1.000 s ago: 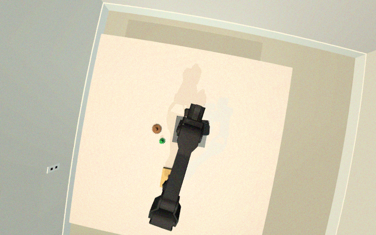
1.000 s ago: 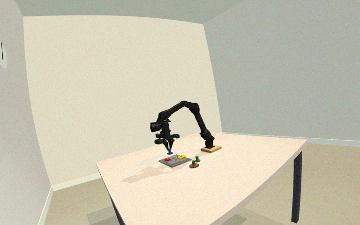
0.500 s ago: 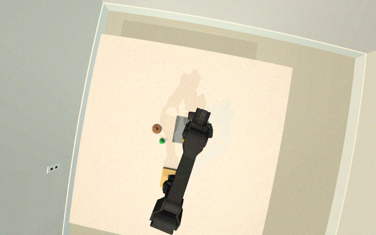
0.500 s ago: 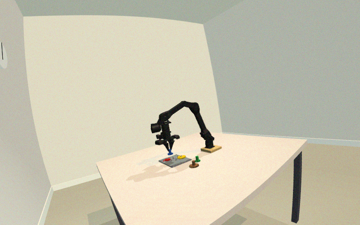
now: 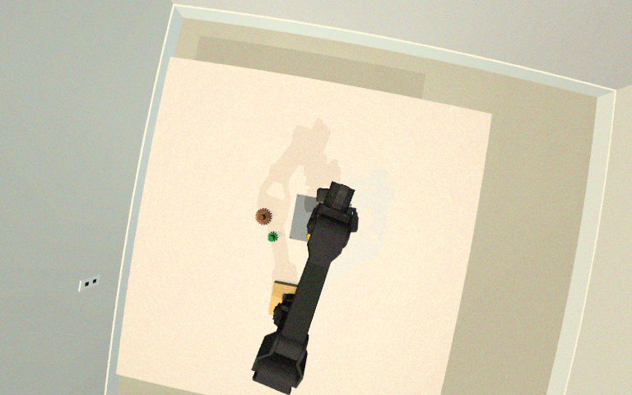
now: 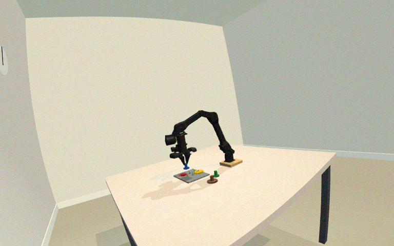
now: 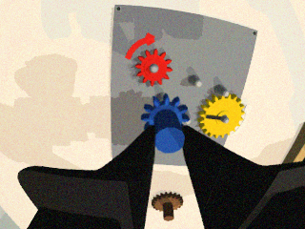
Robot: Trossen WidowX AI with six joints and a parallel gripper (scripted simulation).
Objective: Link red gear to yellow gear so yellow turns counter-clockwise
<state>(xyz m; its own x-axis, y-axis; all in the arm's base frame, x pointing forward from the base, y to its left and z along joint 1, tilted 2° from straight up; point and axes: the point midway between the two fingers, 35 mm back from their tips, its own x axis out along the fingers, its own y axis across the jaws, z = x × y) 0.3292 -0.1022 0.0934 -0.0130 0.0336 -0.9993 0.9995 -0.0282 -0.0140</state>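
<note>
Right now my gripper tip is 70 mm above the red gear, 40 mm to the left of it and 10 mm short of it. Also, from my gripper tip: yellow gear 80 mm behind, 70 mm below, 20 mm to the left; red arrow 80 mm below, 60 mm to the right, 20 mm ahead; blue gear 10 mm below.
</note>
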